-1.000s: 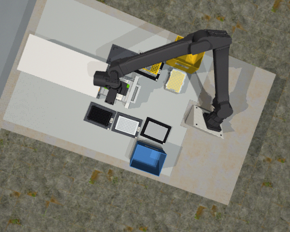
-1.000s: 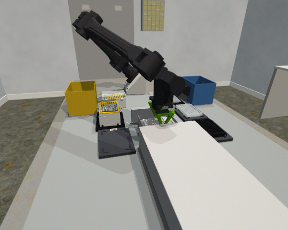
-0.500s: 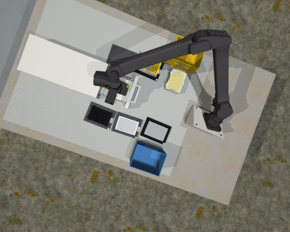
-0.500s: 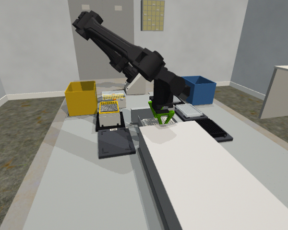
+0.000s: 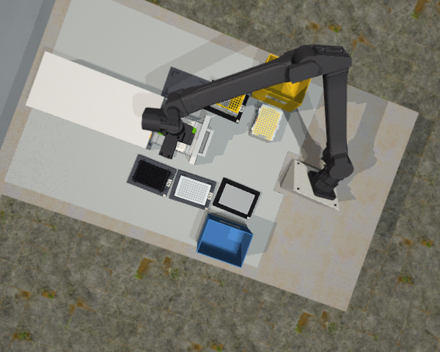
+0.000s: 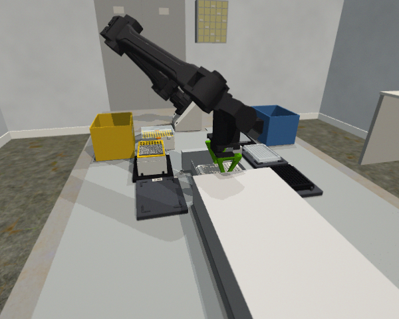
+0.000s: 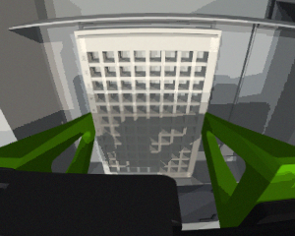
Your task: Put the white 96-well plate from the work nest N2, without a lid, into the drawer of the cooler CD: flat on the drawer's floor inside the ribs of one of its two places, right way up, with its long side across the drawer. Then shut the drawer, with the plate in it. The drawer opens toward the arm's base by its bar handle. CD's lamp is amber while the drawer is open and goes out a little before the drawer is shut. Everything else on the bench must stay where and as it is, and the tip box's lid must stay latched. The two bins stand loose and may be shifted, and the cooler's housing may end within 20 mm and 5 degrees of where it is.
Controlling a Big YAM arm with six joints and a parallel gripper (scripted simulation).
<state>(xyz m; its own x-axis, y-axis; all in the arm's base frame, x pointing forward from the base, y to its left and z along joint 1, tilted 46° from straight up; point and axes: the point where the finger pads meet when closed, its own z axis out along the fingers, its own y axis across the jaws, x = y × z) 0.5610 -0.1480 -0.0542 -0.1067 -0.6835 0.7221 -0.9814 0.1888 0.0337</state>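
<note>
My gripper is now 1 cm above the white 96-well plate. Round my hand: cooler CD: 17 cm ahead, 2 cm to the right, 1 cm below; then black plate: 19 cm to the left, 7 cm ahead, 2 cm below; then cooler's drawer: 4 cm ahead, 2 cm below, 1 cm to the right.
</note>
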